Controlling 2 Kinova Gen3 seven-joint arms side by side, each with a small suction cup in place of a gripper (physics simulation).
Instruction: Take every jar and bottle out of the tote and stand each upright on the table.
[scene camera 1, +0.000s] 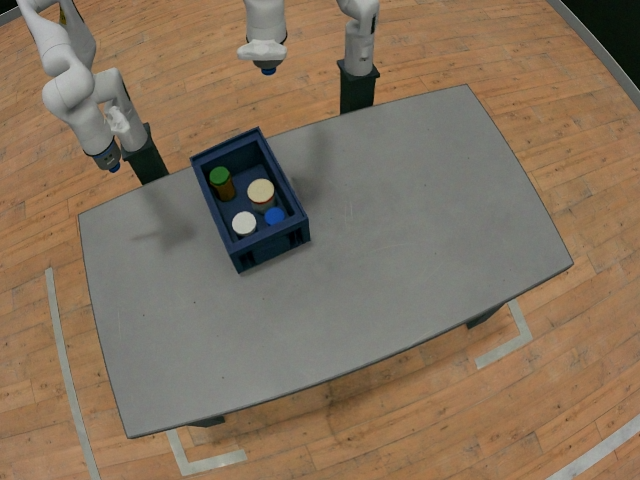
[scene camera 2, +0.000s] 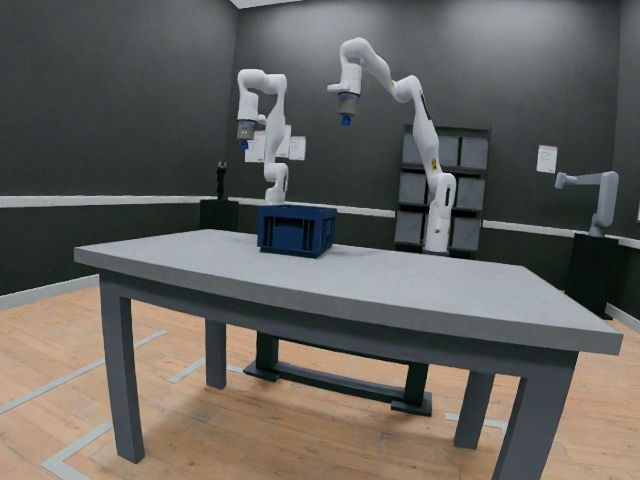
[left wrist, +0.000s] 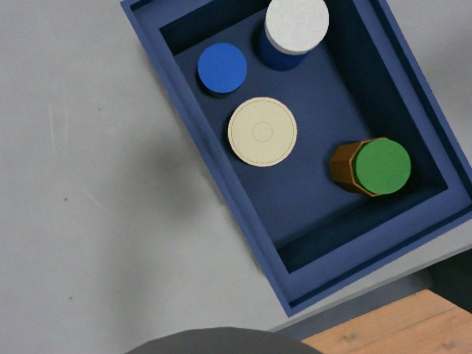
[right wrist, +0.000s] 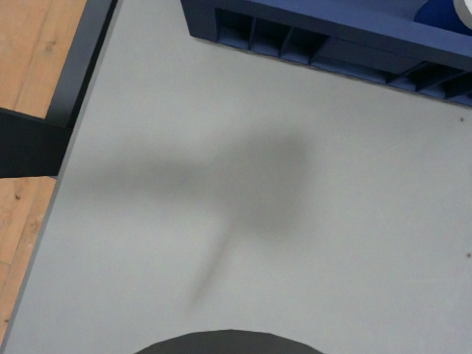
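Seen in the pictures: left end effector, tool point: (scene camera 1: 268, 70) (scene camera 2: 345, 124); right end effector, tool point: (scene camera 1: 114, 167) (scene camera 2: 244, 148); left arm's base, origin of the base link: (scene camera 1: 358, 66) (scene camera 2: 435, 250); right arm's base, origin of the base link: (scene camera 1: 135, 140).
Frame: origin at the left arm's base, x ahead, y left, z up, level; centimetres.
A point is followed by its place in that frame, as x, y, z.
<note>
A blue tote (scene camera 1: 268, 235) @[56.5, -43.7, 14.7] (scene camera 2: 288, 237) @[56.6, -43.5, 5.7] (left wrist: 214, 162) @[40.2, -36.8, 13.2] (right wrist: 350, 31) @[40.4, -56.2, 13.7] stands on the table. Inside, upright, are an amber jar with a green lid (scene camera 1: 221, 177) @[35.5, -50.9, 11.4] (left wrist: 382, 166) @[34.6, -51.3, 11.4], a wide jar with a cream lid (scene camera 1: 261, 192) @[42.1, -42.2, 9.2] (left wrist: 262, 131) @[41.5, -42.2, 9.2], a blue container with a white lid (scene camera 1: 244, 223) @[50.1, -48.3, 11.5] (left wrist: 297, 25) @[49.4, -48.2, 11.5] (right wrist: 441, 16) @[47.7, -50.1, 7.6], and a container with a blue lid (scene camera 1: 275, 215) @[48.6, -40.5, 7.5] (left wrist: 222, 68) @[48.7, -40.8, 7.6]. My left suction cup (scene camera 1: 268, 71) (scene camera 2: 345, 120) hangs high and bare, above and right of the tote in scene camera 2. My right suction cup (scene camera 1: 114, 167) (scene camera 2: 244, 145) is bare, high to the tote's left. Scene camera 2 hides the tote's contents.
The grey table (scene camera 1: 387, 232) @[58.6, -14.4, 0.0] (scene camera 2: 361, 279) @[72.0, -16.5, 0.0] extends right of the tote and toward the front. The tote stands near the table's arm-side edge. Its walls rise around the jars. A shelf rack (scene camera 2: 444, 130) stands behind the arms.
</note>
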